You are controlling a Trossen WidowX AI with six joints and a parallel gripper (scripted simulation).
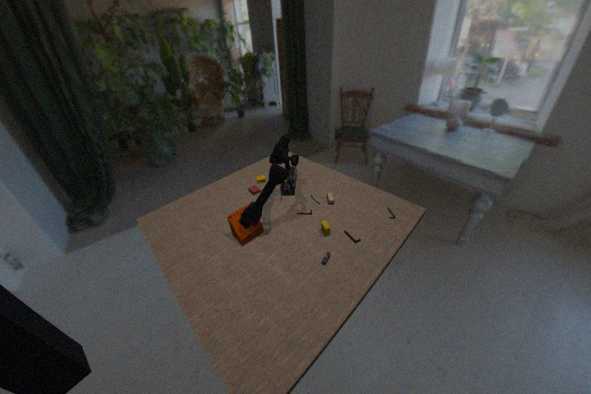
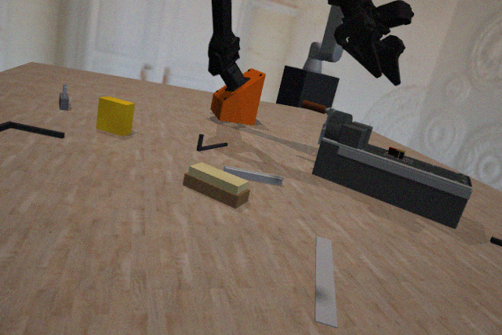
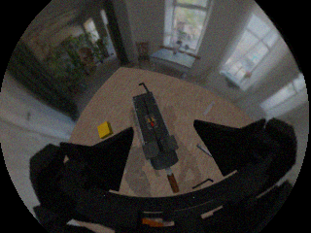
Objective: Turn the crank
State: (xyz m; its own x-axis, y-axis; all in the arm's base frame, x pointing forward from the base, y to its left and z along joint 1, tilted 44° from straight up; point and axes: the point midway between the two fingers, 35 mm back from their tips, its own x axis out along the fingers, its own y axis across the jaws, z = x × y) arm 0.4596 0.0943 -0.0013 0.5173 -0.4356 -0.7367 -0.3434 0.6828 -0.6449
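Right now my gripper tip is 110 mm past the brown crank handle, 60 mm to the left of it and 80 mm above it. From my gripper tip the other things lie so: red pointer: 30 mm ahead, 30 mm to the left, 120 mm below; then red block: 170 mm behind, 190 mm to the left, 190 mm below; then grey bar: 10 mm behind, 220 mm to the right, 200 mm below.
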